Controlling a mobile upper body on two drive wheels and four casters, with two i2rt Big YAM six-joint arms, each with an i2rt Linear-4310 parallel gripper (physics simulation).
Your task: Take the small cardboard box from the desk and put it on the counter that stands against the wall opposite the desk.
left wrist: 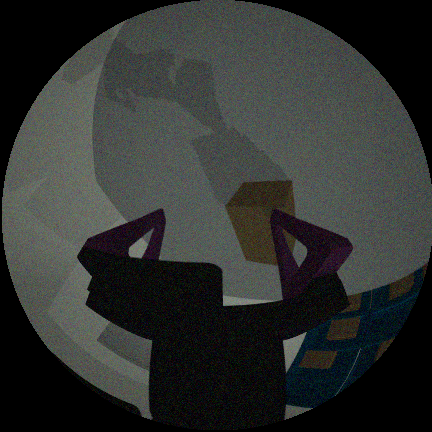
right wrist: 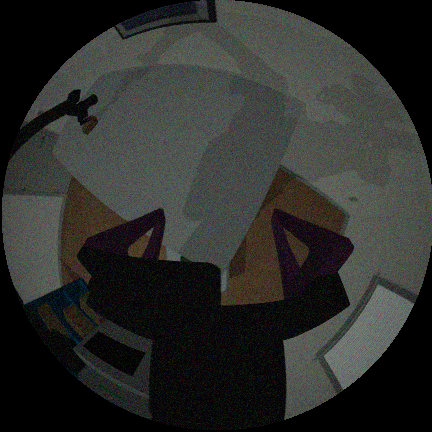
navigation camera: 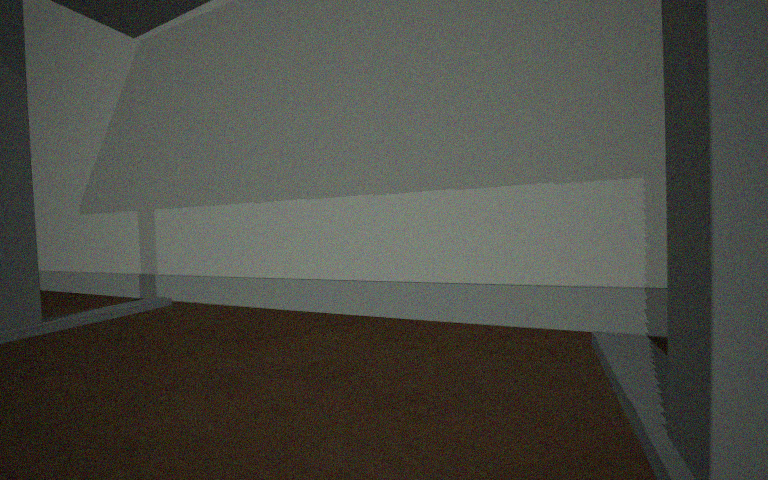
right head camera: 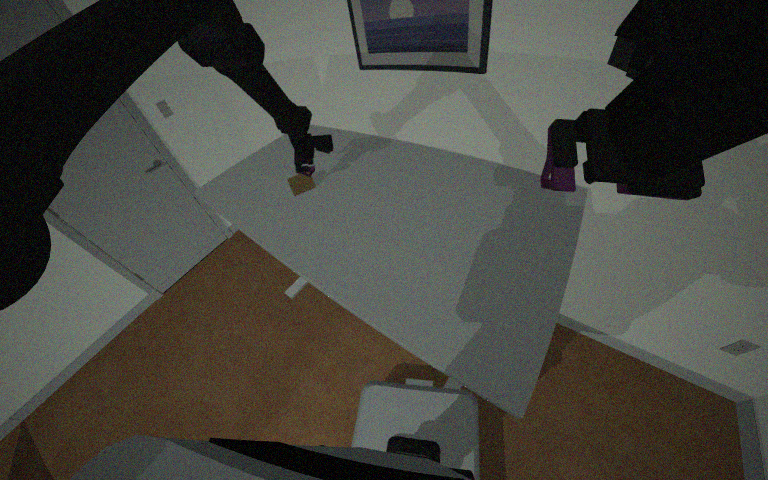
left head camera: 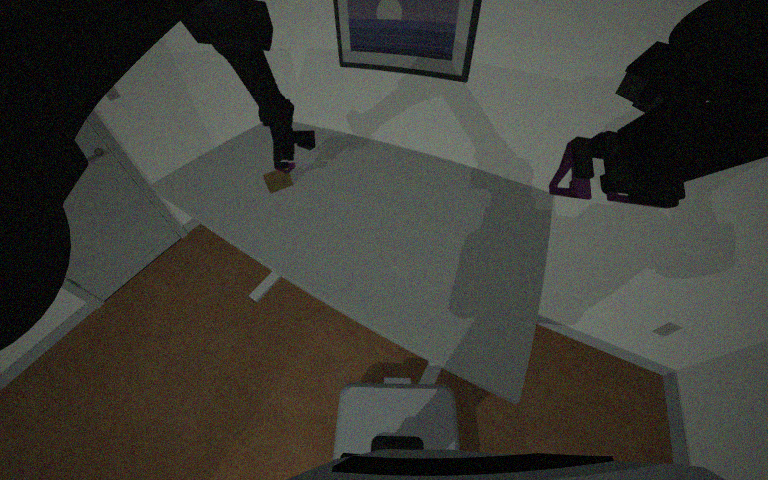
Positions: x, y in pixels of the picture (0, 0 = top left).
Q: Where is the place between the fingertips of my right gripper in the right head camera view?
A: At 580, 185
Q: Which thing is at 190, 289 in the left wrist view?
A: My left gripper.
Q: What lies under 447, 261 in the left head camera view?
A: A grey desk.
